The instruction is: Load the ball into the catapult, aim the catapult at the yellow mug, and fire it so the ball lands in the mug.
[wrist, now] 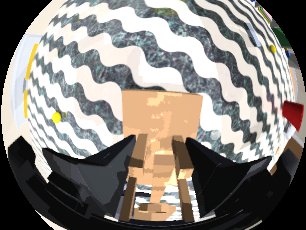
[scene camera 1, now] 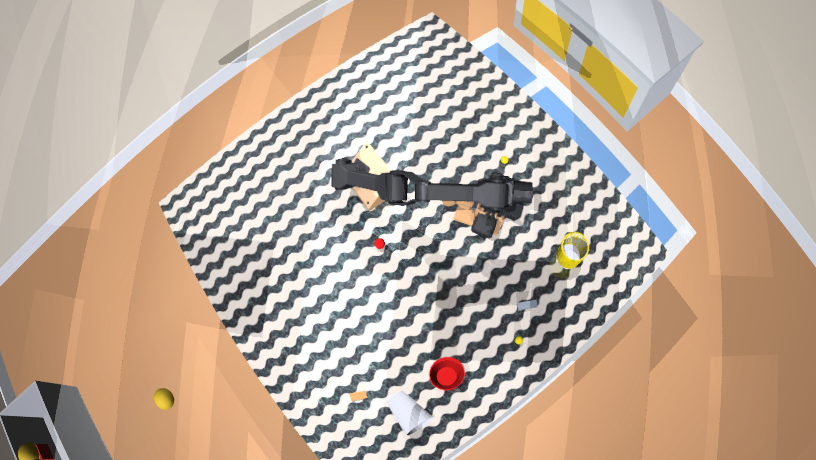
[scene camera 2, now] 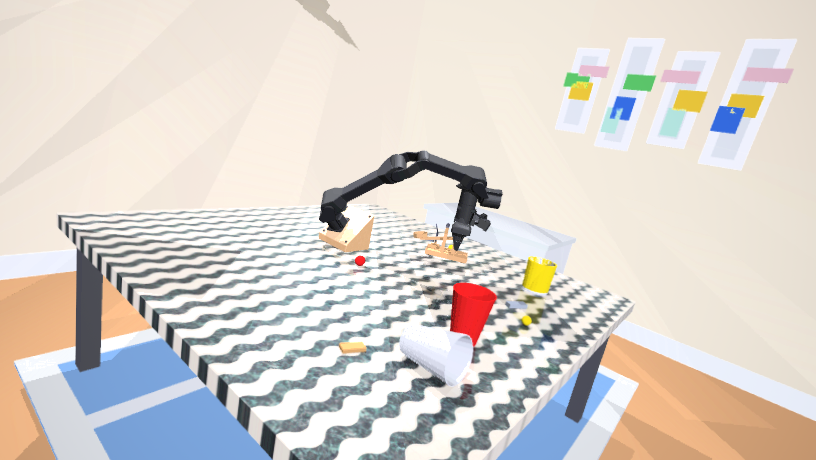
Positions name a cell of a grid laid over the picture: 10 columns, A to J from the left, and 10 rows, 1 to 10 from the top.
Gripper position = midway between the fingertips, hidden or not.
gripper: wrist F7; scene camera 1 F5; scene camera 2 F6
